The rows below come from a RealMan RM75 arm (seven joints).
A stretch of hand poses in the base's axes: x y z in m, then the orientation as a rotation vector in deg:
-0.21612, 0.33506, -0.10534, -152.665, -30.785, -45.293
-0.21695, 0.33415, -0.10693, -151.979, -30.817, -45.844
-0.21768, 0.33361, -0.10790, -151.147, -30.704, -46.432
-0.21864, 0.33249, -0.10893, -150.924, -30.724, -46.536
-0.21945, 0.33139, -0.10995, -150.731, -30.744, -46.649
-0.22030, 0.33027, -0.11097, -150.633, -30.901, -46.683
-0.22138, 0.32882, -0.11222, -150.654, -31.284, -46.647
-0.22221, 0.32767, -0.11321, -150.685, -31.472, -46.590
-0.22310, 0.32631, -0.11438, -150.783, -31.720, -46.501
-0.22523, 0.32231, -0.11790, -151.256, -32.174, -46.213
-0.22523, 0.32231, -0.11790, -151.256, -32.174, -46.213
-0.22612, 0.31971, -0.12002, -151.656, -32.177, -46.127
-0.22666, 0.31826, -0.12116, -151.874, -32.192, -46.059
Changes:
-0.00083, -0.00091, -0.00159, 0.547, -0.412, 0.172
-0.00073, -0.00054, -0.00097, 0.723, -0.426, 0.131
-0.00096, -0.00112, -0.00103, 0.181, -0.085, 0.075
-0.00081, -0.00110, -0.00102, 0.153, -0.090, 0.062
-0.00085, -0.00112, -0.00102, 0.027, -0.052, 0.124
-0.00108, -0.00145, -0.00125, -0.153, -0.032, 0.229
-0.00083, -0.00115, -0.00099, -0.090, 0.013, 0.112
-0.00089, -0.00136, -0.00117, -0.168, 0.029, 0.129
-0.00213, -0.00400, -0.00352, -0.558, 0.150, 0.148
0.00000, 0.00000, 0.00000, 0.000, 0.000, 0.000
-0.00089, -0.00260, -0.00212, -0.349, 0.072, -0.133
-0.00054, -0.00145, -0.00114, -0.193, 0.052, -0.060

